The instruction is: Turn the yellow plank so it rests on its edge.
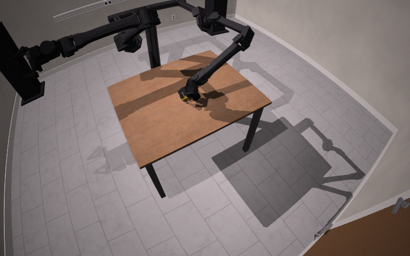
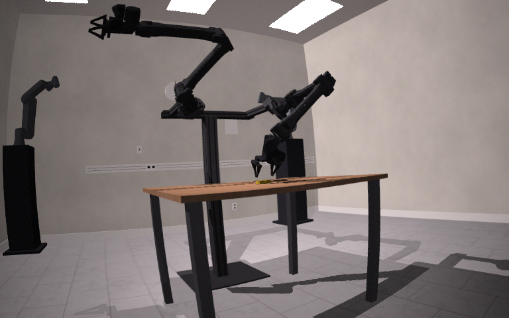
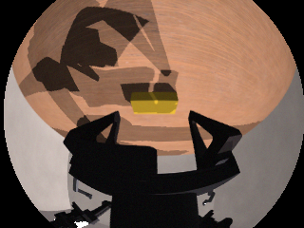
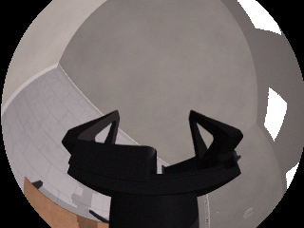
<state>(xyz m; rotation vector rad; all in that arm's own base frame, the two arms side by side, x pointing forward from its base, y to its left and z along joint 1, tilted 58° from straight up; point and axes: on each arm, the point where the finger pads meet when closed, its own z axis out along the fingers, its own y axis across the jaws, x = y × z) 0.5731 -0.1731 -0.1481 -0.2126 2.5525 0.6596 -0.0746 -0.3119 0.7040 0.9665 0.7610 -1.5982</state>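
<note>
Now: the yellow plank 10 mm behind my left hand and 30 mm below it.
</note>
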